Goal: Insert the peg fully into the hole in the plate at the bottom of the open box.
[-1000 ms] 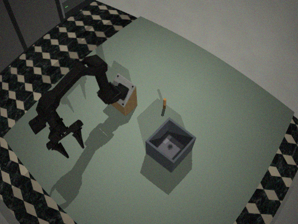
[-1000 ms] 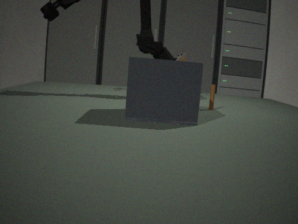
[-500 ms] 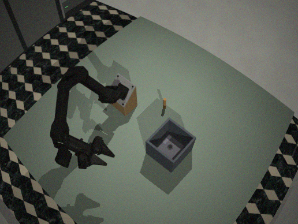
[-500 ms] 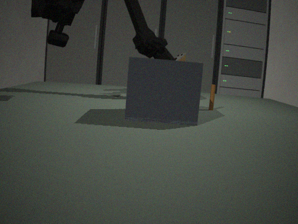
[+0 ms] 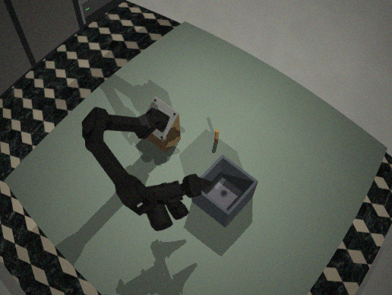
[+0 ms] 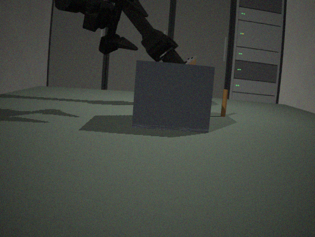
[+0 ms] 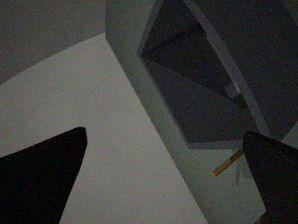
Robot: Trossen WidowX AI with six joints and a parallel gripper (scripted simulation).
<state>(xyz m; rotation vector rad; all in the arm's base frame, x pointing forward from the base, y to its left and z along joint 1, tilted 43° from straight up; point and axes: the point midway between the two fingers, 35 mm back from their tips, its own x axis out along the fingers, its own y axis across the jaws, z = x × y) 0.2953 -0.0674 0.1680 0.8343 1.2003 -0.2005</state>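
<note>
My gripper is now 29 cm to the right of the orange peg, 18 cm above it and 12 cm past it. From my hand the other things lie so: holed plate (17 cm below, 10 cm to the left, 5 cm ahead).
</note>
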